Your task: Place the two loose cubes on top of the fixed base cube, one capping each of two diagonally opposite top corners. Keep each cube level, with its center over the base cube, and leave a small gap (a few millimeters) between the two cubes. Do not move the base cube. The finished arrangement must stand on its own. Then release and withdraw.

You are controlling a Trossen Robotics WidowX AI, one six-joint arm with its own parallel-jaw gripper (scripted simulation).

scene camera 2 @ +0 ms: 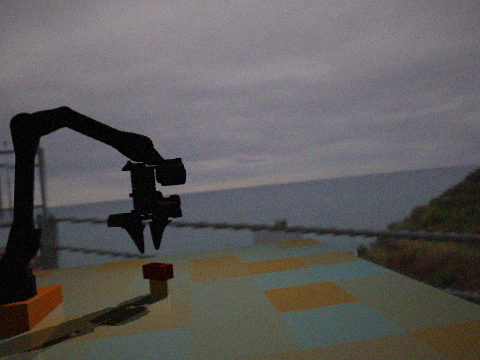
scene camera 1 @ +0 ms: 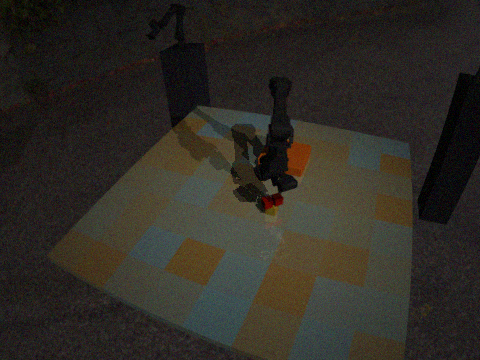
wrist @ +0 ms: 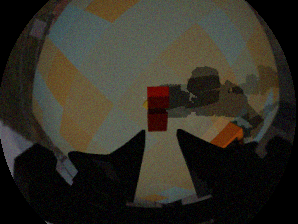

Labels:
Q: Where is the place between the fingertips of my gripper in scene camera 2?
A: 149,251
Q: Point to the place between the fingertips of my gripper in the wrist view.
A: At 161,132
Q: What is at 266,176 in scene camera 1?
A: My gripper.

